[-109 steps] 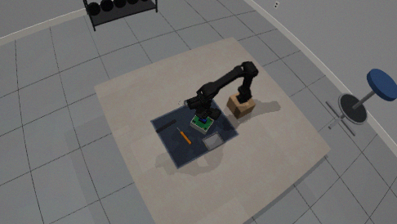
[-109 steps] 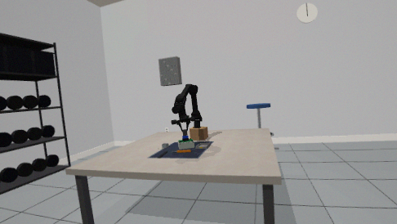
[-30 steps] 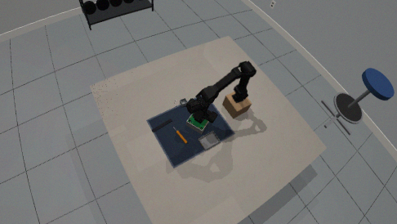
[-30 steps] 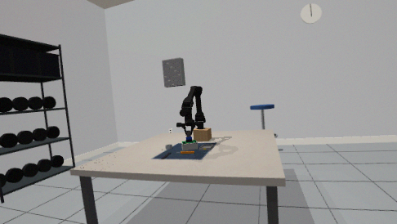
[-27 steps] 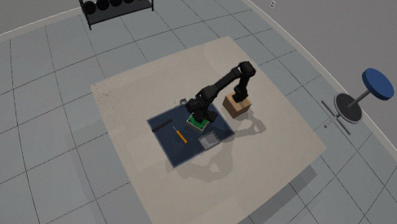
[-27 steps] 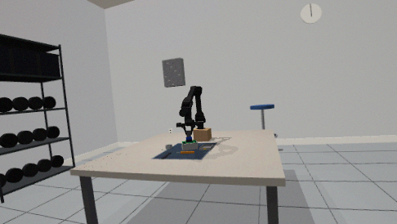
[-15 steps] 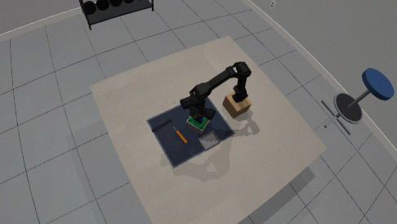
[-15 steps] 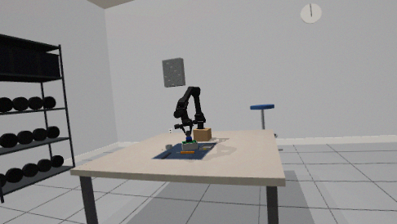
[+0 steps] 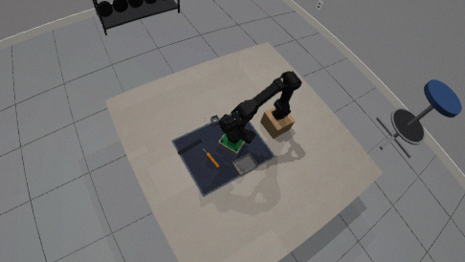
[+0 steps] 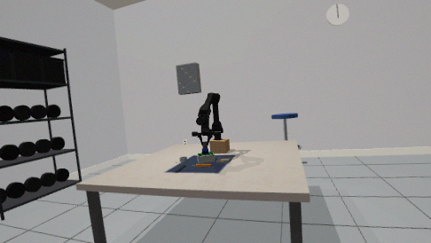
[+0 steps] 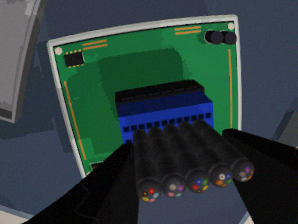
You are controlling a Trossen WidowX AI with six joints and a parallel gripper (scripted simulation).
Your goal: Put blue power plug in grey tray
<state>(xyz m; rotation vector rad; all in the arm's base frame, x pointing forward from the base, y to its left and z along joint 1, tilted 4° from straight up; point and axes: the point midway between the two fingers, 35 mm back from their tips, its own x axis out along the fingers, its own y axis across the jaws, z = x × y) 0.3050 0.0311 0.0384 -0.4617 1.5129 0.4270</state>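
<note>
Now: gripper tip 30 mm above the blue power plug. The rest, counted from my gripper tip: dark blue mat 50 mm ahead, 110 mm below; then dark spudger bar 220 mm ahead, 80 mm to the right, 110 mm below.
</note>
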